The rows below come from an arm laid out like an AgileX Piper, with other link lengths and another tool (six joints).
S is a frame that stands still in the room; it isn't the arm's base.
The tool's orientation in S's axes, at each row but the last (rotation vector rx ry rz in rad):
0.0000 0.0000 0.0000
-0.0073 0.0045 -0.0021
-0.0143 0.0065 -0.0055
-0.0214 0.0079 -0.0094
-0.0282 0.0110 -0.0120
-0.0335 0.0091 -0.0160
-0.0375 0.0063 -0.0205
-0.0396 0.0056 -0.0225
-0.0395 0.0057 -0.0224
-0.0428 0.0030 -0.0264
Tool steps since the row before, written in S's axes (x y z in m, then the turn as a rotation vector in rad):
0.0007 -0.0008 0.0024 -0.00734 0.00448 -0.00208
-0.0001 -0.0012 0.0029 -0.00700 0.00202 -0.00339
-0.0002 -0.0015 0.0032 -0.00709 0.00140 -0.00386
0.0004 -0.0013 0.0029 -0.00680 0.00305 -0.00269
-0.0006 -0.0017 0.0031 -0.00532 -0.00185 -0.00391
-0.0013 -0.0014 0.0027 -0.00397 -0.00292 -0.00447
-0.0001 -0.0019 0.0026 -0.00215 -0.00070 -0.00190
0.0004 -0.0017 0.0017 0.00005 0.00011 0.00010
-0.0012 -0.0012 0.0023 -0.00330 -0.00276 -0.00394
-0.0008 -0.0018 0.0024 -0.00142 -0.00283 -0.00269
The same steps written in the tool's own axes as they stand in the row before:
0.0007 -0.0008 0.0024 -0.00734 0.00448 -0.00208
-0.0001 -0.0012 0.0029 -0.00699 0.00203 -0.00341
-0.0002 -0.0015 0.0032 -0.00707 0.00142 -0.00389
0.0004 -0.0014 0.0029 -0.00681 0.00304 -0.00268
-0.0006 -0.0018 0.0030 -0.00525 -0.00180 -0.00402
-0.0013 -0.0015 0.0026 -0.00388 -0.00283 -0.00460
-0.0001 -0.0020 0.0025 -0.00212 -0.00067 -0.00194
0.0004 -0.0018 0.0016 0.00005 0.00011 0.00010
-0.0012 -0.0013 0.0022 -0.00322 -0.00267 -0.00407
-0.0008 -0.0019 0.0023 -0.00134 -0.00275 -0.00281

